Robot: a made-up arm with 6 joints. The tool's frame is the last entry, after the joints.
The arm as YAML. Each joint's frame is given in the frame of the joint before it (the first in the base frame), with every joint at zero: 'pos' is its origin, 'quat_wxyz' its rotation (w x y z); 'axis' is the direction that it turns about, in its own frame. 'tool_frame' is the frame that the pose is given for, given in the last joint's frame.
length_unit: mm
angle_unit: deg
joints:
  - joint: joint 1
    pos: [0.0, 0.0, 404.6]
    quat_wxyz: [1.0, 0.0, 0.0, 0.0]
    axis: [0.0, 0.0, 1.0]
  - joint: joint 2
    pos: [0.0, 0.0, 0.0]
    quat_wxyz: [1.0, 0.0, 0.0, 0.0]
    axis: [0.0, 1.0, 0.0]
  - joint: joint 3
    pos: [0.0, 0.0, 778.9]
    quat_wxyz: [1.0, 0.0, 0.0, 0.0]
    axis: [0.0, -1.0, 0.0]
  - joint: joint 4
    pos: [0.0, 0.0, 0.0]
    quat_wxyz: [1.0, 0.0, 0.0, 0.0]
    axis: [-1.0, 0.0, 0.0]
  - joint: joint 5
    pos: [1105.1, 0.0, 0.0]
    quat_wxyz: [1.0, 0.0, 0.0, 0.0]
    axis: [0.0, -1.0, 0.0]
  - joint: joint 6
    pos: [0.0, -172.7, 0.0]
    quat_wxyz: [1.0, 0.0, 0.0, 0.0]
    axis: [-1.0, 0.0, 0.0]
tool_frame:
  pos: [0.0, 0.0, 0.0]
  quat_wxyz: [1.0, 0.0, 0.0, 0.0]
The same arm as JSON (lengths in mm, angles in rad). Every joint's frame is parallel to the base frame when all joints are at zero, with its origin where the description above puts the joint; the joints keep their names.
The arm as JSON. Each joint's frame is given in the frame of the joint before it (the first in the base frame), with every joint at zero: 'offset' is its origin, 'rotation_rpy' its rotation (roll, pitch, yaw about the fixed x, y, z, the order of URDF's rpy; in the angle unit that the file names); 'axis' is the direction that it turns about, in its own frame. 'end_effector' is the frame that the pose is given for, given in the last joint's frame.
{"length_unit": "mm", "angle_unit": "rad", "chain": [
  {"id": "joint 1", "offset": [0.0, 0.0, 404.6], "rotation_rpy": [0.0, 0.0, 0.0], "axis": "+z"},
  {"id": "joint 2", "offset": [0.0, 0.0, 0.0], "rotation_rpy": [0.0, 0.0, 0.0], "axis": "+y"},
  {"id": "joint 3", "offset": [0.0, 0.0, 778.9], "rotation_rpy": [0.0, 0.0, 0.0], "axis": "-y"},
  {"id": "joint 4", "offset": [0.0, 0.0, 0.0], "rotation_rpy": [0.0, 0.0, 0.0], "axis": "-x"},
  {"id": "joint 5", "offset": [1105.1, 0.0, 0.0], "rotation_rpy": [0.0, 0.0, 0.0], "axis": "-y"},
  {"id": "joint 6", "offset": [0.0, -172.7, 0.0], "rotation_rpy": [0.0, 0.0, 0.0], "axis": "-x"}
], "end_effector": {"offset": [0.0, 0.0, 0.0], "rotation_rpy": [0.0, 0.0, 0.0]}}

